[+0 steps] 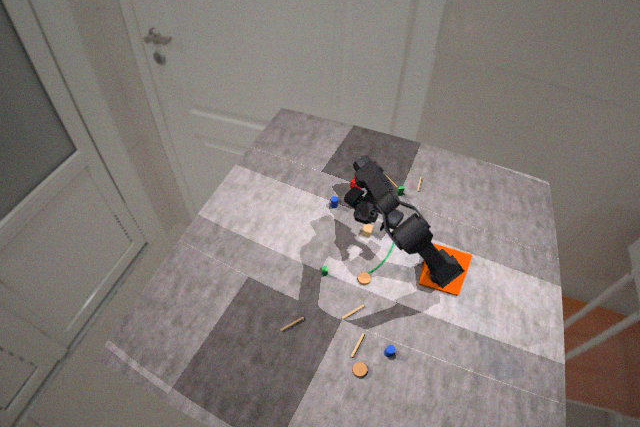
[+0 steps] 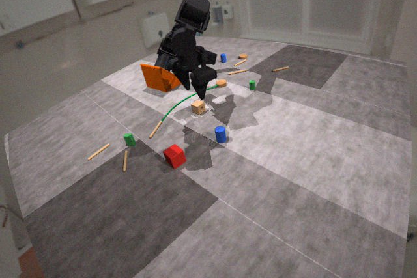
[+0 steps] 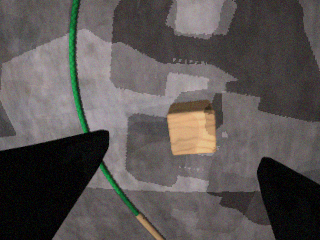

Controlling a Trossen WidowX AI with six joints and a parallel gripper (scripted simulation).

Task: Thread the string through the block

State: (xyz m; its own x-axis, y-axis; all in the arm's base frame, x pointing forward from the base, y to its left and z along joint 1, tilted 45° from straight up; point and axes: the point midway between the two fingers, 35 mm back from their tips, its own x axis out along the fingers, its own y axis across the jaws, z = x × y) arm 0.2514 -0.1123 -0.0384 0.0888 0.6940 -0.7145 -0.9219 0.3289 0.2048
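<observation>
My gripper tip is now 40 mm above the wooden block. From my gripper tip the other things lie so: red cube (210 mm to the right, 80 mm ahead, 40 mm below); then green cylinder (190 mm to the left, 100 mm ahead, 40 mm below); then thin wooden stick (120 mm to the right, 70 mm behind, 60 mm below).
</observation>
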